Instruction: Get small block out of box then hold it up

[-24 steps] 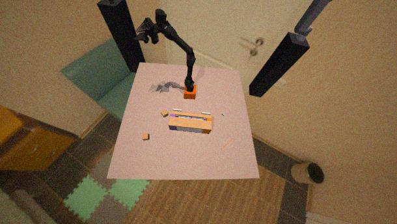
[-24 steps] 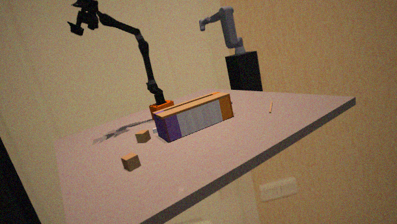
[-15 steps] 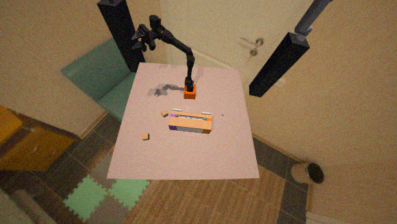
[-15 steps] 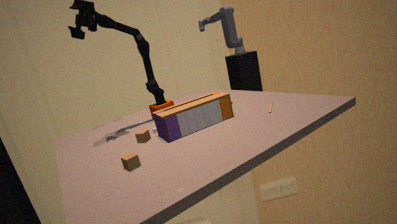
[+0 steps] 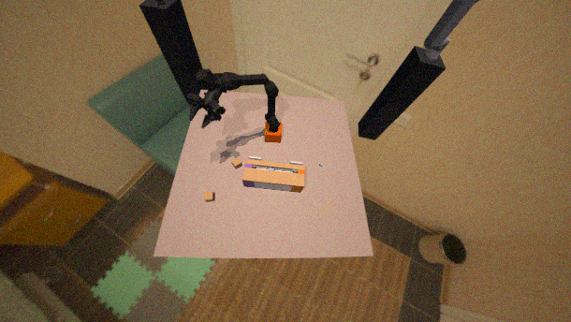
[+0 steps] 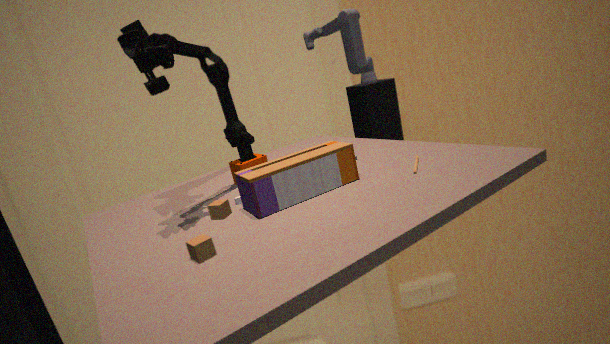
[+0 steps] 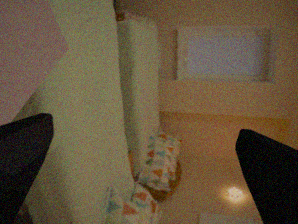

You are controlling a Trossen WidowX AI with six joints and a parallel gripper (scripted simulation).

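Right now the box is 4 cm behind my gripper tip, 37 cm to the left of it and 43 cm below it. Also, from my gripper tip: thin wooden stick (11 cm ahead, 77 cm to the left, 49 cm below).
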